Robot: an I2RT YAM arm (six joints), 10 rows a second.
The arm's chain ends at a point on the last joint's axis. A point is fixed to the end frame.
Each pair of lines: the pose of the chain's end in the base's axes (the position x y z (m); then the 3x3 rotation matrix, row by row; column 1 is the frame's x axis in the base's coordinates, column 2 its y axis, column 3 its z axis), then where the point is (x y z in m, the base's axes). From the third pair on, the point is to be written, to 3 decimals.
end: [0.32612 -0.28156 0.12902], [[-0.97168 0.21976 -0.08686], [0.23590 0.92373 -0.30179], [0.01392 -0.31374 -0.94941]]
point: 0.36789 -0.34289 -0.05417
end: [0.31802 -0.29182 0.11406], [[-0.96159 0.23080 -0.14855], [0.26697 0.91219 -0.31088], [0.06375 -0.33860 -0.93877]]
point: 0.34767 -0.35677 -0.07024
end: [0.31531 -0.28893 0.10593], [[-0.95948 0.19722 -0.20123], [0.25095 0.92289 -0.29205], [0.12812 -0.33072 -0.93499]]
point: 0.335 -0.349 -0.081
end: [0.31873 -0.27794 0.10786], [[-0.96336 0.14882 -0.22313], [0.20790 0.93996 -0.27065], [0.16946 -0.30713 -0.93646]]
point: 0.334 -0.332 -0.082
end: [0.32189 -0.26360 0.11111], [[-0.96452 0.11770 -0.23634], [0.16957 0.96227 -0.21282], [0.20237 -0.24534 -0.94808]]
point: 0.334 -0.304 -0.082
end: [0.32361 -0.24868 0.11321], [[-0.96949 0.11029 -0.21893], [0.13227 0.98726 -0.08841], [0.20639 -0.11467 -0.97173]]
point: 0.339 -0.263 -0.083
